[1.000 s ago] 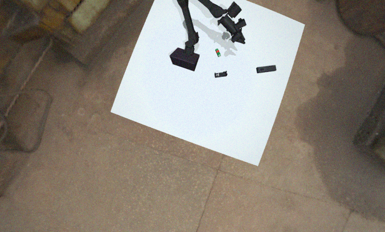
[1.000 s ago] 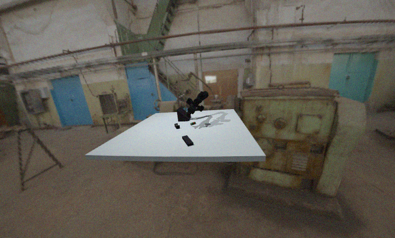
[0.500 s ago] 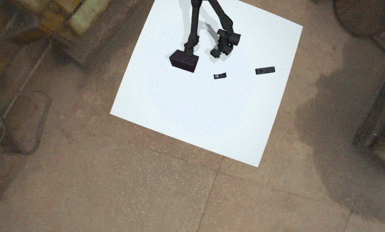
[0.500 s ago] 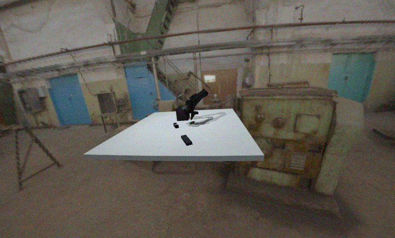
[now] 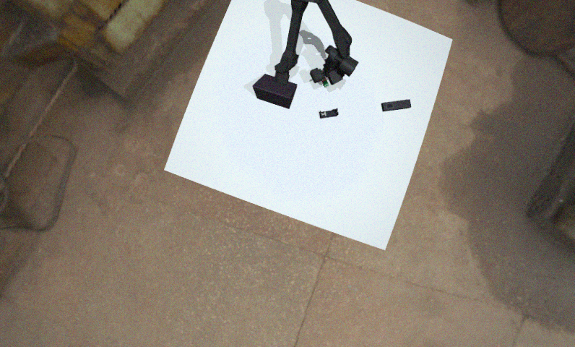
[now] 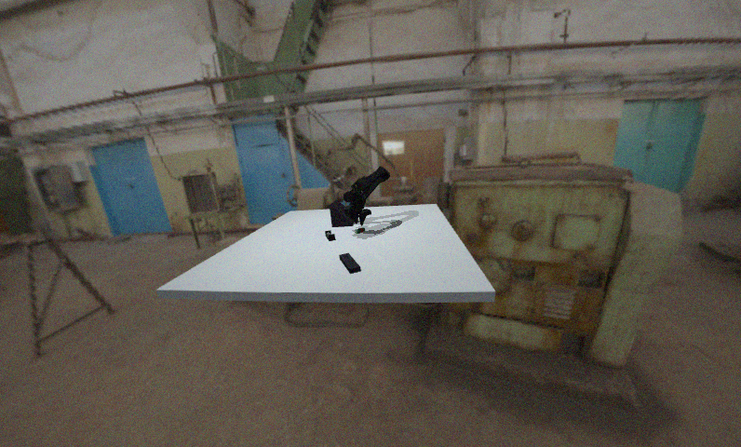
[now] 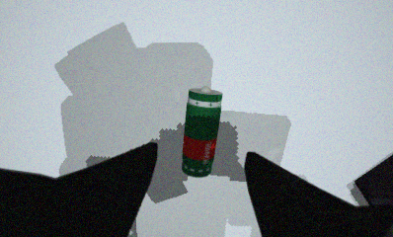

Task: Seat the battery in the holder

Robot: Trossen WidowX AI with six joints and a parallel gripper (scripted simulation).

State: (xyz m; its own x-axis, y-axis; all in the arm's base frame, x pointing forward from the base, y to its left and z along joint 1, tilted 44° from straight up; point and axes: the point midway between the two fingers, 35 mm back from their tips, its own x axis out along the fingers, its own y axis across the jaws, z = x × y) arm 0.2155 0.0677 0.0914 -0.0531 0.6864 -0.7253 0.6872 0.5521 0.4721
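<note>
My gripper tip is now 4 cm above the battery. The rest, counted from my gripper tip: flat black block 42 cm ahead, 4 cm to the left, 3 cm below.
</note>
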